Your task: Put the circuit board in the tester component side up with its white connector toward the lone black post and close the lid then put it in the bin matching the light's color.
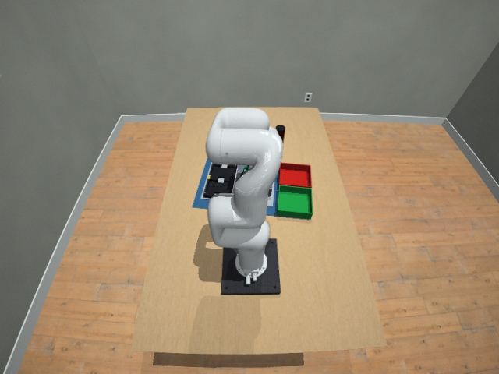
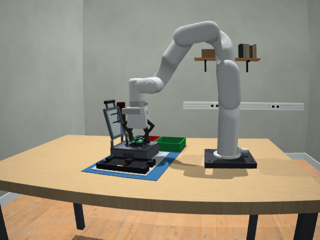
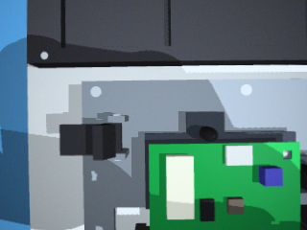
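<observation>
Now: the green circuit board right at my hand. Round my hand: tester lid (120 mm ahead, 90 mm above, 20 mm to the right); then red bin (200 mm to the right, 80 mm below, 20 mm ahead); then green bin (190 mm to the right, 130 mm behind, 80 mm below).
</observation>
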